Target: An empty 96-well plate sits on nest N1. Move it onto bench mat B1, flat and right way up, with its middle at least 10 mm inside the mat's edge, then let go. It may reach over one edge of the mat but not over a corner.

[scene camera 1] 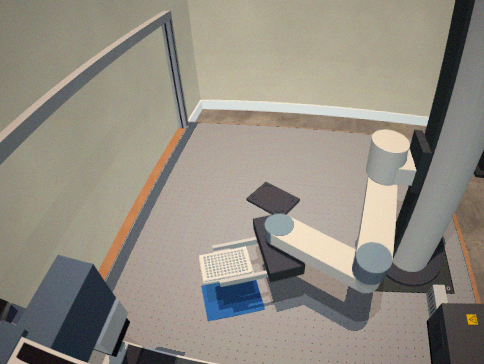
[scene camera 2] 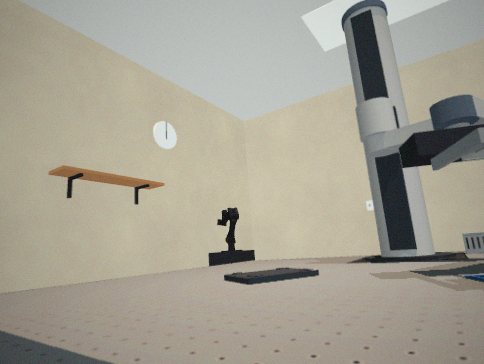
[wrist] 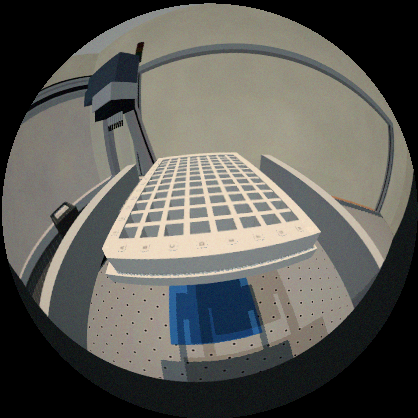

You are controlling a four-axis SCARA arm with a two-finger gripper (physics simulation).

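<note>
The white 96-well plate is level and right way up, held in the air. My gripper is shut on its two long sides, with a pale finger along each. The blue bench mat B1 lies flat below, partly under the shadows of plate and gripper; an edge of it shows at the right of scene camera 2. How high the plate hangs is hard to tell. The dark nest N1 has no plate on it. The plate does not show in scene camera 2.
The arm's column stands at the right. A blue-grey instrument stands at the front left. A dark box with a yellow label is at the front right. A grey frame runs along the left side.
</note>
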